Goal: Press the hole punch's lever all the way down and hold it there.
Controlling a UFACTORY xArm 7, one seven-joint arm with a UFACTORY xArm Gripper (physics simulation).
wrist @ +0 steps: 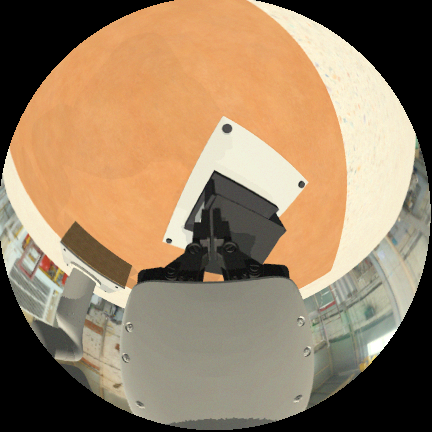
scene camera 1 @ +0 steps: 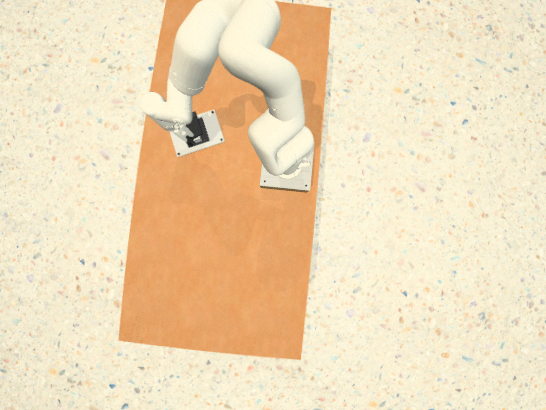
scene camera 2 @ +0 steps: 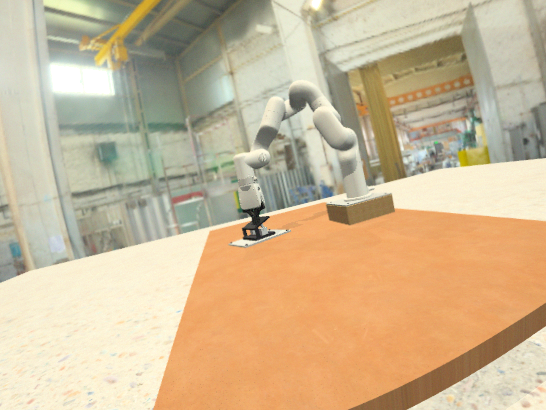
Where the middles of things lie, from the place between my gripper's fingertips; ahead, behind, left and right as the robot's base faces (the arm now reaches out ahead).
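White plate [scene camera 1: 213, 129]: 5 cm to the right of my hand, 1 cm behind it, 7 cm below it.
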